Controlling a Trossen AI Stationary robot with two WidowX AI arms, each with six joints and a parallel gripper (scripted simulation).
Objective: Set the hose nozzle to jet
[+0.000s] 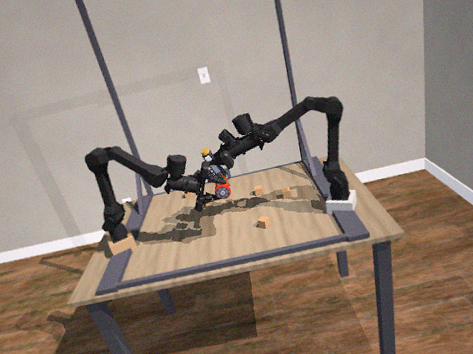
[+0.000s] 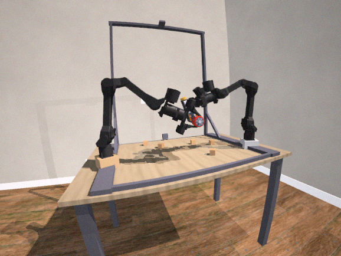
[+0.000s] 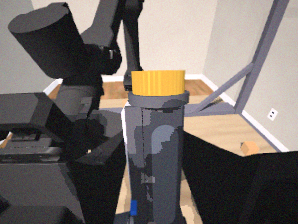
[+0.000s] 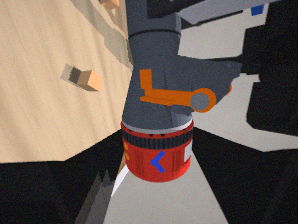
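My right gripper is now 2 cm to the right of the red spray ring and 1 cm above it.
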